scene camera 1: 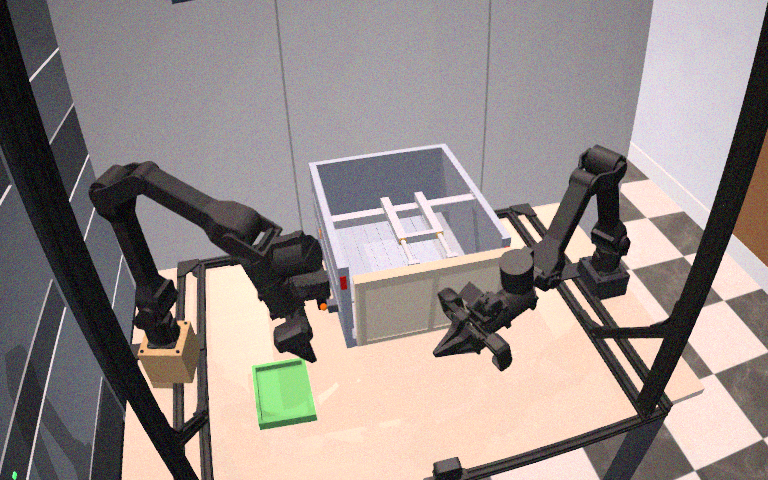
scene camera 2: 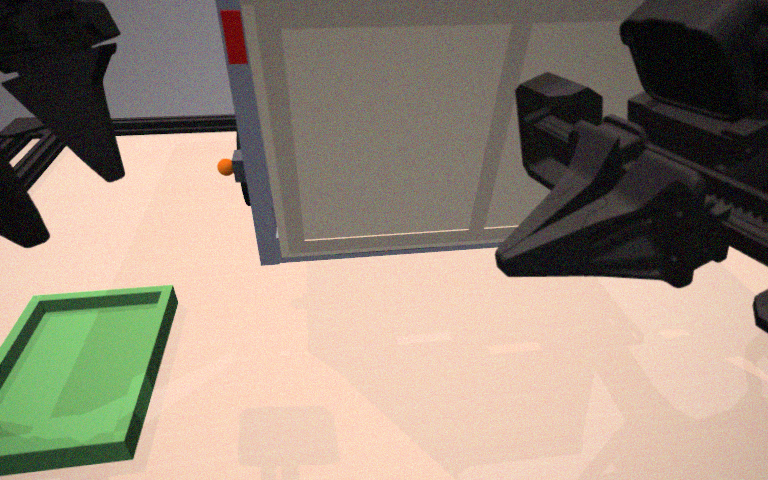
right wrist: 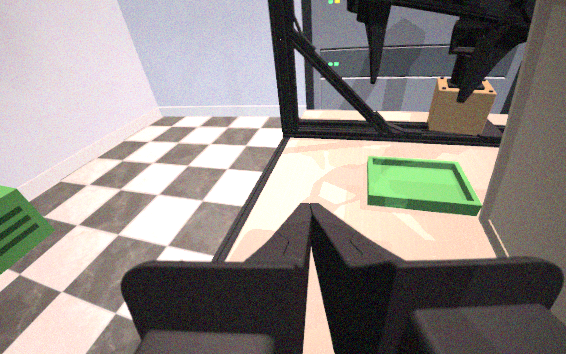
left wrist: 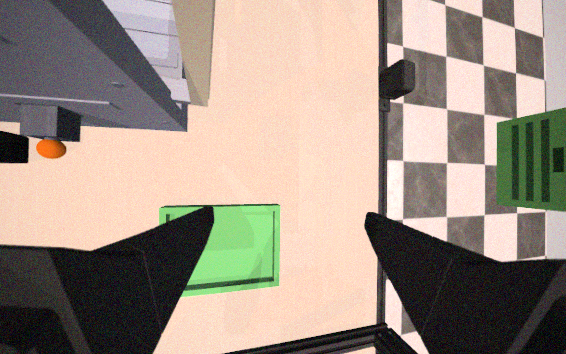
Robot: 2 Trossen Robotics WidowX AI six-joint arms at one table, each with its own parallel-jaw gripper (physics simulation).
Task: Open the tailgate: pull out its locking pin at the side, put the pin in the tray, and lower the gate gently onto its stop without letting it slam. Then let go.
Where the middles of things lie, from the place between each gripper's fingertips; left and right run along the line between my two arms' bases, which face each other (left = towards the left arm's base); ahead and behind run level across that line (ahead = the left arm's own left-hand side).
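The grey truck bed [scene camera 1: 364,205] is ahead of my right hand by 36 cm, and it is also 4 cm to the right of that hand and 4 cm below it.
Counted from my left hand, the grey truck bed is 24 cm to the right, 4 cm below and 28 cm ahead.
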